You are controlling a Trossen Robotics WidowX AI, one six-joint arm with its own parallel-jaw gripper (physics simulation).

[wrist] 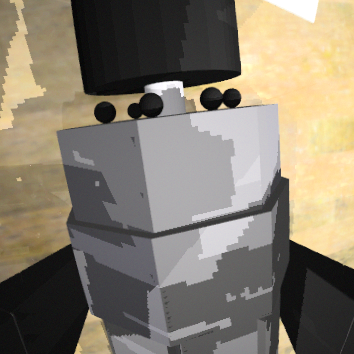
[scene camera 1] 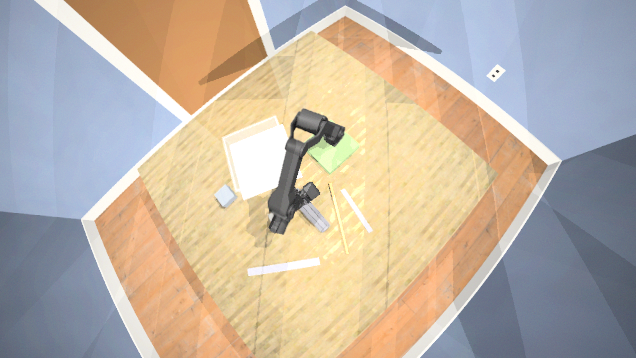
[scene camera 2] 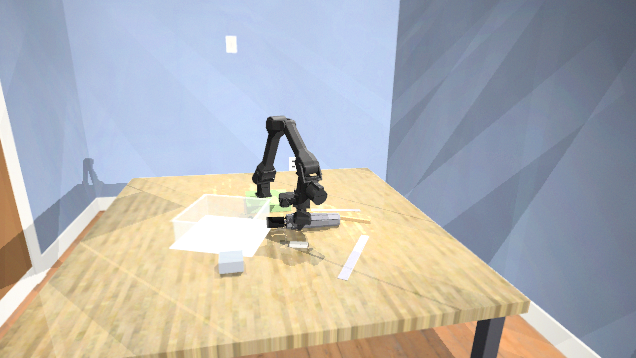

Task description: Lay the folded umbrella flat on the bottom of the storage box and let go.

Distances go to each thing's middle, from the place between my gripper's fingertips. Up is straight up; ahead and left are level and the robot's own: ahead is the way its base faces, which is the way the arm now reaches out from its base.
Labels:
I see the storage box (scene camera 2: 213,222) 3 cm behind my hand, 27 cm to the right of it and 4 cm above it.

